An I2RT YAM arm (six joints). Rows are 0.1 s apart.
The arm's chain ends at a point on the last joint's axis. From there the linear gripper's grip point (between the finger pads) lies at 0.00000 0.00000 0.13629 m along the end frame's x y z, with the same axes.
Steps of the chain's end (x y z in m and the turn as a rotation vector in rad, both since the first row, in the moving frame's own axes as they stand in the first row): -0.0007, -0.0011, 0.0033, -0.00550, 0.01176, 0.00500; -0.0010, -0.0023, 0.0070, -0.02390, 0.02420, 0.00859; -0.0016, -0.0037, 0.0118, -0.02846, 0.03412, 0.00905; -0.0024, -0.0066, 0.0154, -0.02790, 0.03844, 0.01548; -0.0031, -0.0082, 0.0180, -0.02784, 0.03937, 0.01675; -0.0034, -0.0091, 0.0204, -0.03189, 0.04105, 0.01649; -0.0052, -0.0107, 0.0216, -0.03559, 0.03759, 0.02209
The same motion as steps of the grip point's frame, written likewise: 0.0009, -0.0003, 0.0033, -0.00550, 0.01176, 0.00500; 0.0023, 0.0010, 0.0069, -0.02390, 0.02420, 0.00859; 0.0030, 0.0002, 0.0117, -0.02846, 0.03412, 0.00905; 0.0028, -0.0028, 0.0152, -0.02790, 0.03844, 0.01548; 0.0022, -0.0044, 0.0178, -0.02784, 0.03937, 0.01675; 0.0022, -0.0047, 0.0202, -0.03189, 0.04105, 0.01649; -0.0001, -0.0058, 0.0214, -0.03559, 0.03759, 0.02209
